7 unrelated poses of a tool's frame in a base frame.
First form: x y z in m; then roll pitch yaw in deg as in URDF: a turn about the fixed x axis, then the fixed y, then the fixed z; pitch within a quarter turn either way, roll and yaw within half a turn.
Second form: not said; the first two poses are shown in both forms.
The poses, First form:
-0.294, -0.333, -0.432, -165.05, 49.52, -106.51
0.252, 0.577, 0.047, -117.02, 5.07, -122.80
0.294, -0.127, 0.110, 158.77, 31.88, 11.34
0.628, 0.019, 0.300, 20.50, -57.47, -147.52
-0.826, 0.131, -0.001, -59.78, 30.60, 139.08
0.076, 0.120, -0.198, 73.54, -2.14, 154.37
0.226, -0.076, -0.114, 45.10, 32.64, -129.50
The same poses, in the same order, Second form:
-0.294, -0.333, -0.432, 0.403, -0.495, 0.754, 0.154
0.252, 0.577, 0.047, 0.283, -0.388, 0.759, -0.440
0.294, -0.127, 0.110, 0.203, 0.935, 0.144, -0.251
0.628, 0.019, 0.300, 0.323, -0.411, -0.282, -0.805
-0.826, 0.131, -0.001, 0.169, -0.382, -0.370, 0.829
0.076, 0.120, -0.198, 0.167, 0.147, 0.580, 0.783
0.226, -0.076, -0.114, 0.281, 0.392, -0.222, -0.848

